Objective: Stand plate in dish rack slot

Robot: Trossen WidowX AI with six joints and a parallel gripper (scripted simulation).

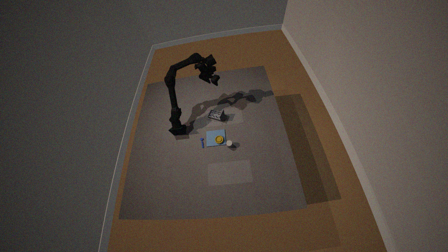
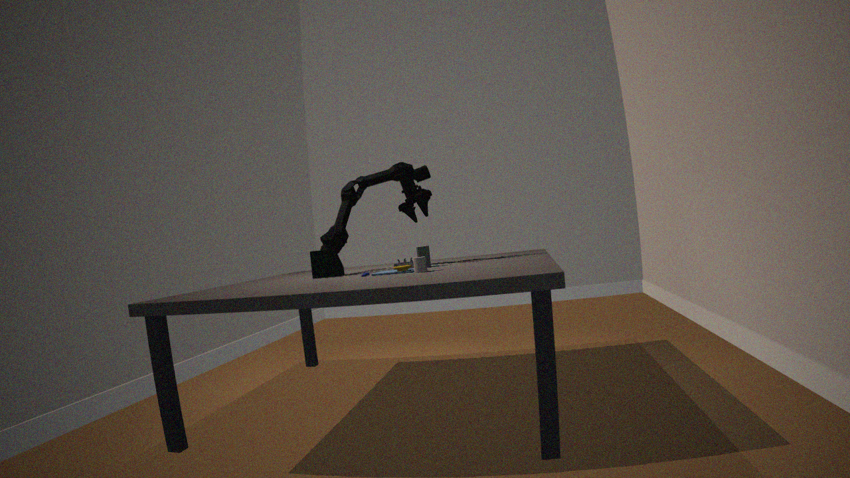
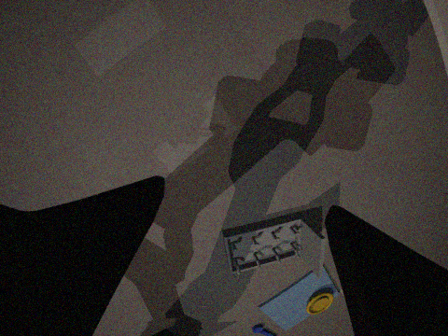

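Now: the yellow plate 400 mm to the right of my gripper tip, 170 mm below it and 40 mm ahead of it. Round my gripper tip: blue spoon 420 mm to the right, 190 mm below, 100 mm behind; light blue mat 380 mm to the right, 190 mm below, 10 mm ahead; grey dish rack 180 mm to the right, 170 mm below.
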